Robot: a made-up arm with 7 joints. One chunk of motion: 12 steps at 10 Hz.
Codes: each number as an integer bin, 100 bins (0 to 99) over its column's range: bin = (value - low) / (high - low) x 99, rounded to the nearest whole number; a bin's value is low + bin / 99 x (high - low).
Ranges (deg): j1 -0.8..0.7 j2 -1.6..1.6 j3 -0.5..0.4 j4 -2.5..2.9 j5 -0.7..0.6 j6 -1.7..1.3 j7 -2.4..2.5
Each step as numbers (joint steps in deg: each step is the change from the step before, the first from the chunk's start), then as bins.
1 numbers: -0.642 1.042 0.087 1.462 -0.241 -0.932 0.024
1 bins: 10 82 65 73 35 25 49
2 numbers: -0.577 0.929 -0.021 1.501 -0.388 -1.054 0.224
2 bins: 15 78 53 73 24 21 53
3 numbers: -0.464 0.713 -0.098 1.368 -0.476 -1.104 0.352
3 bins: 22 72 44 71 17 20 56
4 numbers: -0.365 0.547 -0.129 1.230 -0.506 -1.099 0.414
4 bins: 29 66 41 68 15 20 57
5 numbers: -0.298 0.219 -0.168 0.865 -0.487 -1.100 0.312
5 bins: 33 56 37 62 16 20 55
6 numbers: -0.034 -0.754 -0.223 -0.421 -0.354 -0.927 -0.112
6 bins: 51 26 30 38 26 26 46
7 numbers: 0.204 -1.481 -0.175 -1.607 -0.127 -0.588 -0.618
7 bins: 66 4 36 16 44 37 36
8 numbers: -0.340 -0.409 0.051 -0.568 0.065 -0.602 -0.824
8 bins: 30 37 61 35 58 36 32
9 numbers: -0.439 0.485 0.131 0.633 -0.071 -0.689 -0.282
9 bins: 24 65 69 57 48 33 43
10 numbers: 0.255 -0.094 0.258 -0.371 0.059 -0.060 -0.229
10 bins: 70 47 83 39 58 54 44
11 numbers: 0.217 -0.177 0.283 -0.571 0.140 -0.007 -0.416
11 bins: 67 44 86 35 64 56 40
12 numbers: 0.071 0.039 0.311 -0.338 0.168 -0.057 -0.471
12 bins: 57 51 89 40 66 54 39
